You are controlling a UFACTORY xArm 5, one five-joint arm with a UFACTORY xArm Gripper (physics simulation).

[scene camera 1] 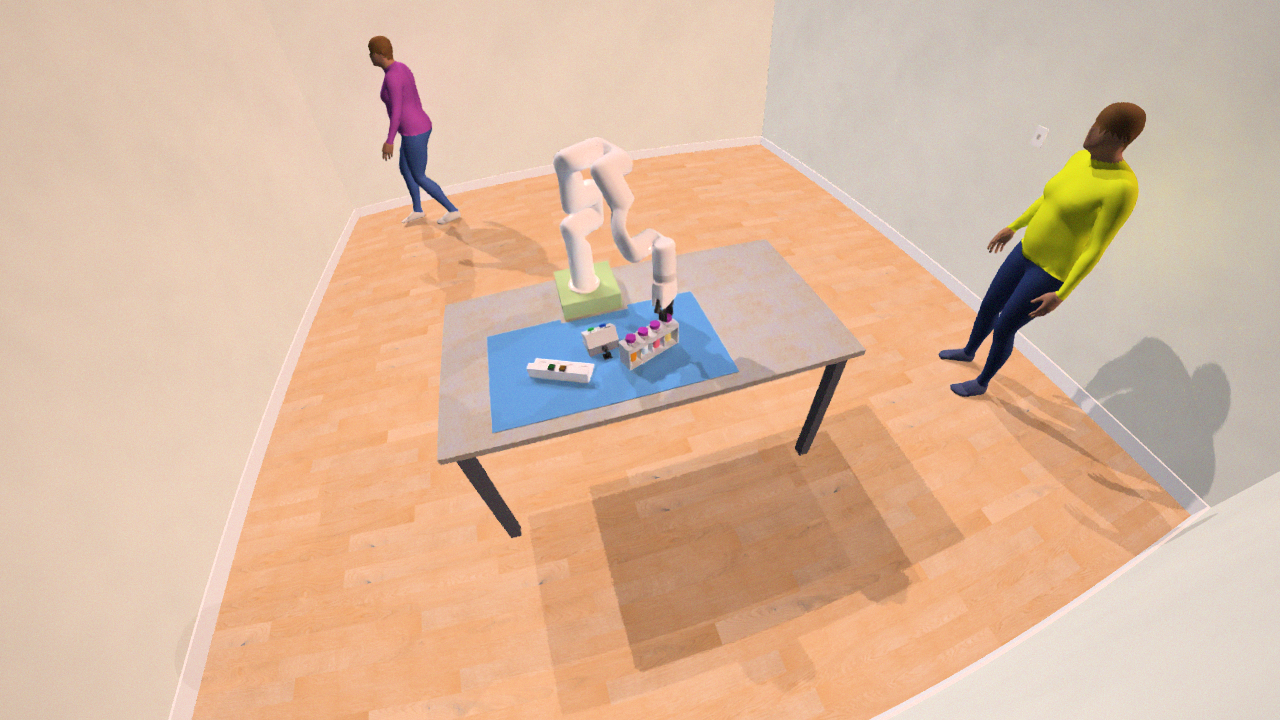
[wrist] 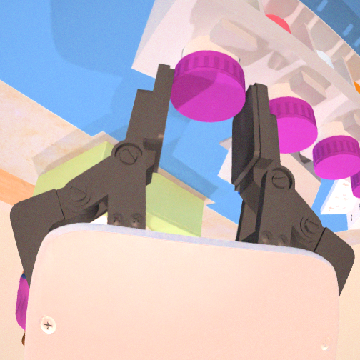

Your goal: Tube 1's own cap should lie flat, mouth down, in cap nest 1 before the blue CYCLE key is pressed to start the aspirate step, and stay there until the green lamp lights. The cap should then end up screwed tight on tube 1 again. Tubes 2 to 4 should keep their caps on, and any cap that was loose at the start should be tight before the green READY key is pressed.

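Pixels of known places: gripper, fingertip midpoint: (scene camera 1: 666, 317); arm's base at its link origin: (scene camera 1: 584, 284).
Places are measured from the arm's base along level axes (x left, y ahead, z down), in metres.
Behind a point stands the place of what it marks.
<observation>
A white rack (scene camera 1: 625, 354) @(x -0.001, y 0.439, z 0.009 m) (wrist: 155, 50) holds tubes in a row with magenta caps. My gripper (scene camera 1: 664, 308) @(x 0.179, y 0.386, z -0.045 m) (wrist: 206, 92) is shut on the magenta cap (wrist: 207, 95) of the end tube, at the rack's right end in the scene view. That cap sits upright on its tube; its number and thread tightness cannot be told. The neighbouring caps (scene camera 1: 655, 325) @(x 0.127, y 0.410, z -0.048 m) (wrist: 294, 125) are on their tubes. A small white key box (scene camera 1: 600, 340) @(x -0.050, y 0.324, z 0.020 m) has a green key (scene camera 1: 590, 330) @(x -0.069, y 0.276, z 0.002 m) and a blue key (scene camera 1: 602, 325) @(x -0.022, y 0.274, z 0.000 m) on top. The cap nests cannot be made out.
A long white block (scene camera 1: 560, 372) @(x -0.225, y 0.396, z 0.032 m) with dark green and brownish squares lies left of the rack on the blue mat (scene camera 1: 514, 398) @(x -0.401, y 0.401, z 0.073 m). The arm's light green base (scene camera 1: 590, 302) @(x -0.011, y 0.105, z 0.017 m) (wrist: 175, 197) stands behind. A small black object (scene camera 1: 606, 353) @(x -0.044, y 0.357, z 0.058 m) is by the key box. Two people stand away from the table.
</observation>
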